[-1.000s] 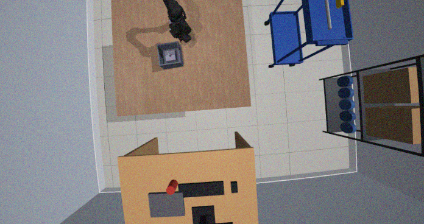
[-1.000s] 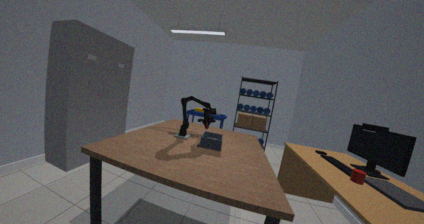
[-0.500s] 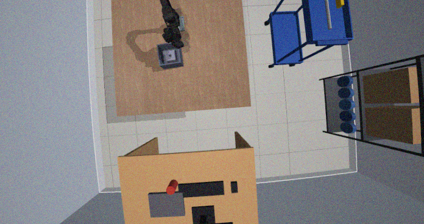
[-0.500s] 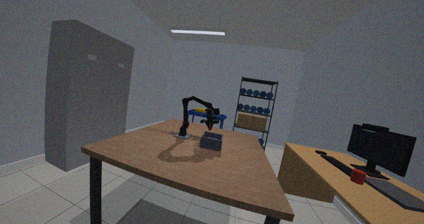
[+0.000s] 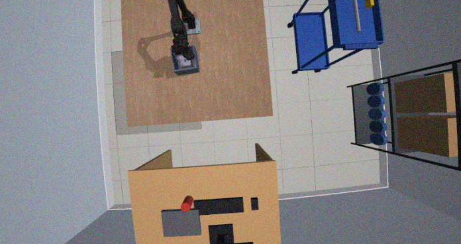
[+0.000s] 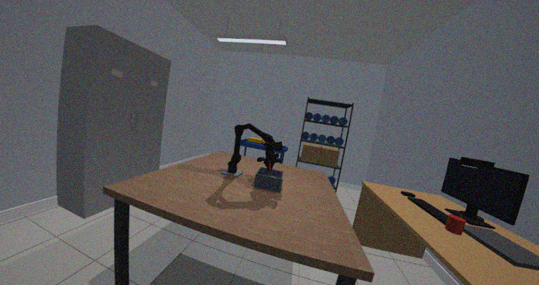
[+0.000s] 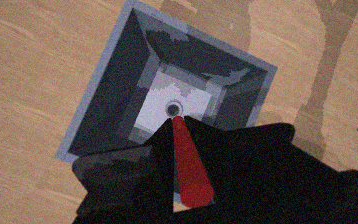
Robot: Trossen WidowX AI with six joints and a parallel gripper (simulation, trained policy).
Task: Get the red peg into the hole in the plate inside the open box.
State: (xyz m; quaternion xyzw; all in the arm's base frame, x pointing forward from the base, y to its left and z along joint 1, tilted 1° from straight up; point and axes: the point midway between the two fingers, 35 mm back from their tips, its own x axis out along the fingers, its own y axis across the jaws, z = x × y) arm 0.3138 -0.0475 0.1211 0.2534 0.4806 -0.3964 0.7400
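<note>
Now: gripper tip 10 mm short of the plate, 10 mm to the left of it and 60 mm above it. The rest, counted from my gripper tip: grey box 10 mm ahead, 10 mm to the right, 80 mm below; red peg 10 mm behind, 10 mm to the left, 30 mm above.
</note>
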